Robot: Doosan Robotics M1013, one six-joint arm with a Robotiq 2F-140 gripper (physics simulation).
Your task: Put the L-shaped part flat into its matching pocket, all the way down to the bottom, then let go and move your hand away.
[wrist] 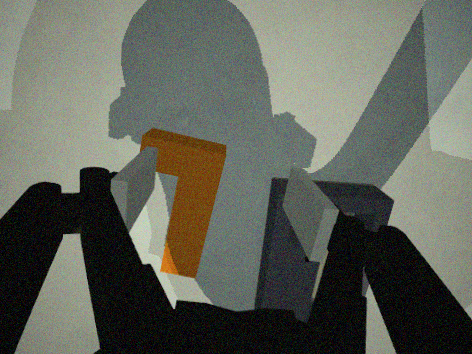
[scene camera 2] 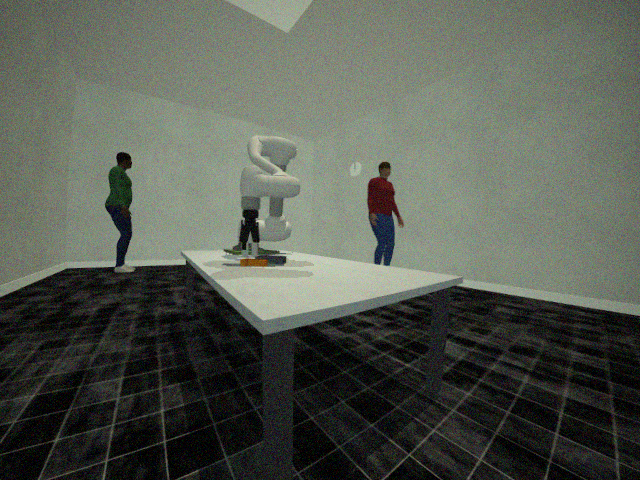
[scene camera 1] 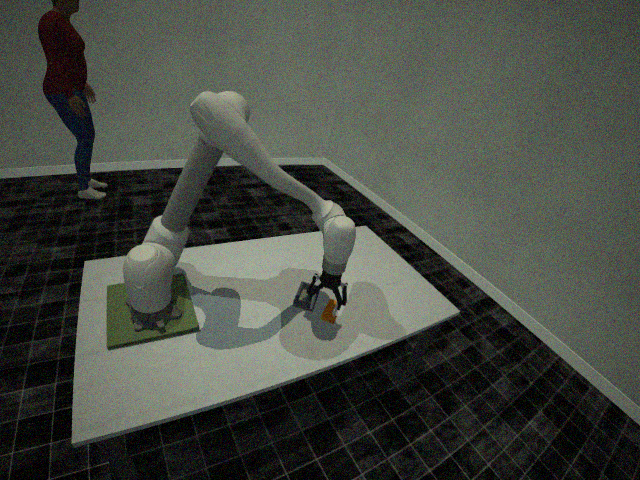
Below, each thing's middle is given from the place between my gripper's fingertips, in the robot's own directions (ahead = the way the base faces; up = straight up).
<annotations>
I see the orange L-shaped part (wrist: pixel 198 164) 4 cm ahead of my hand, 1 cm to the right of it and 2 cm below it.
</annotations>
